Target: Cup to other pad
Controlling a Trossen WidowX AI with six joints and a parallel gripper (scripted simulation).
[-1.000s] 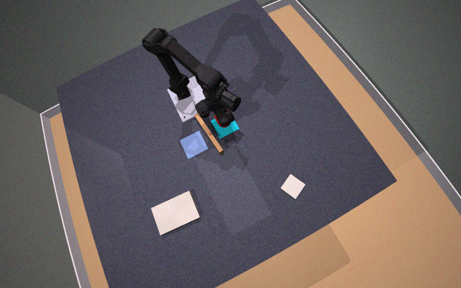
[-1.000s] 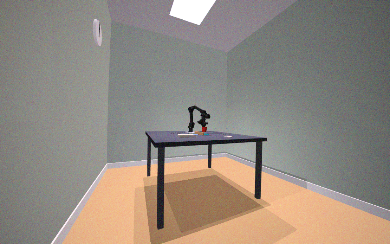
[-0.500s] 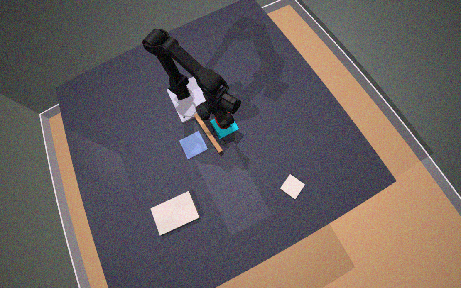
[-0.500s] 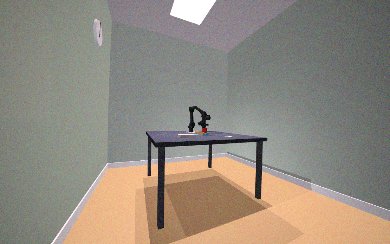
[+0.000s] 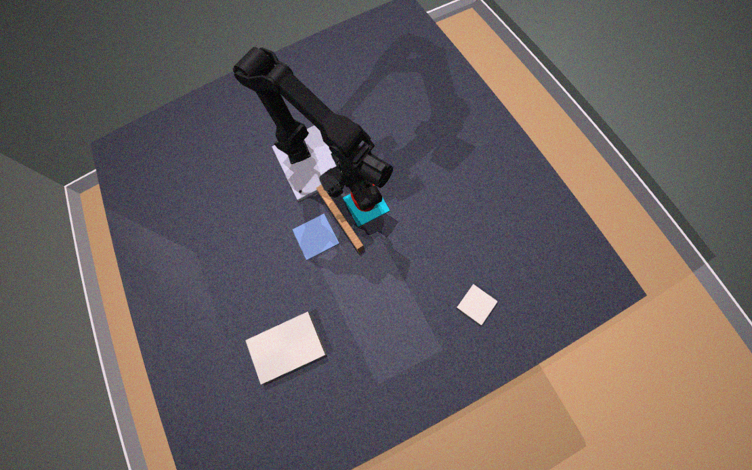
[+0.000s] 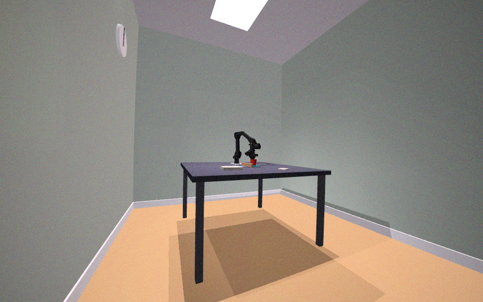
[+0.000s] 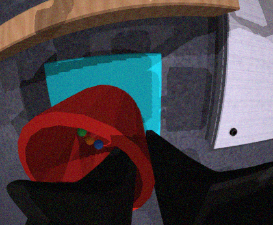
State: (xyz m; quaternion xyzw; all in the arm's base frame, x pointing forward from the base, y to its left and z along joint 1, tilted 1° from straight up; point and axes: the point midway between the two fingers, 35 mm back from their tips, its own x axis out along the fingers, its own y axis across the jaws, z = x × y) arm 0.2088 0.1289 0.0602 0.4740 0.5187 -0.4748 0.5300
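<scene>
The cyan pad is 5 cm below my gripper tip and 3 cm ahead of it. Round my gripper tip: wooden bar 8 cm to the right, 5 cm ahead, 3 cm below; light blue pad 17 cm to the right, 7 cm ahead, 5 cm below; cup 3 cm ahead.
</scene>
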